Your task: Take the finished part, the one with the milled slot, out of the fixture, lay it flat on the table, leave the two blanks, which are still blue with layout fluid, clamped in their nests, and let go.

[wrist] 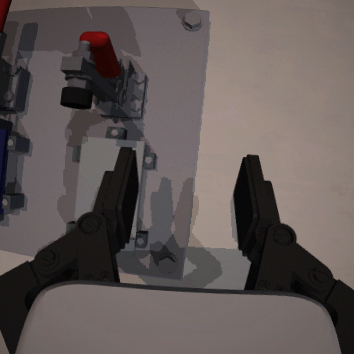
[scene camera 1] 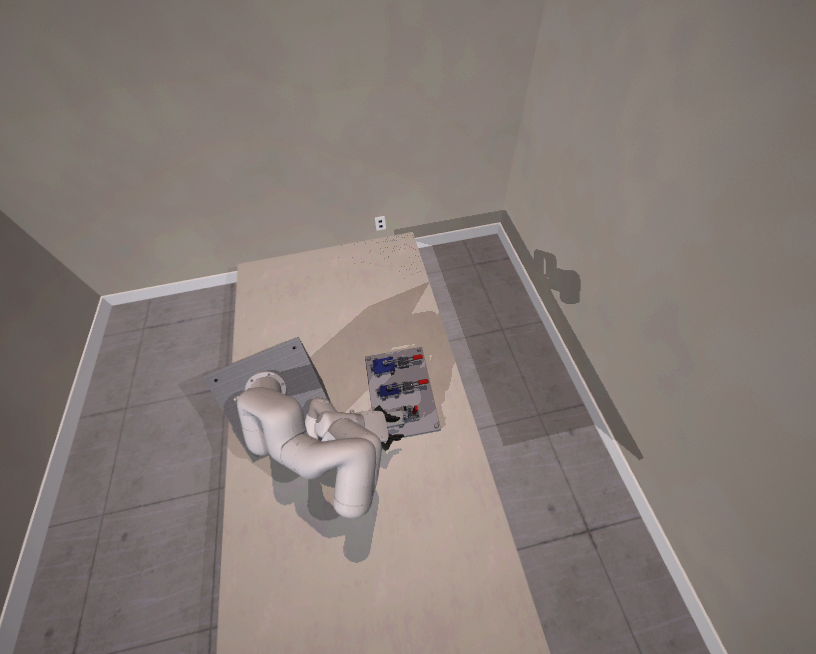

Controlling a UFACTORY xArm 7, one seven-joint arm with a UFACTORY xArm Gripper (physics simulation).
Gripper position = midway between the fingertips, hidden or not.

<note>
I see my gripper [scene camera 1: 399, 428], a finished part [wrist: 97, 154], a fixture plate [scene camera 1: 423, 397] and a toggle clamp [wrist: 131, 97].
My gripper shows as well in the wrist view [wrist: 187, 169]. The fixture plate shows as well in the wrist view [wrist: 173, 58].
</note>
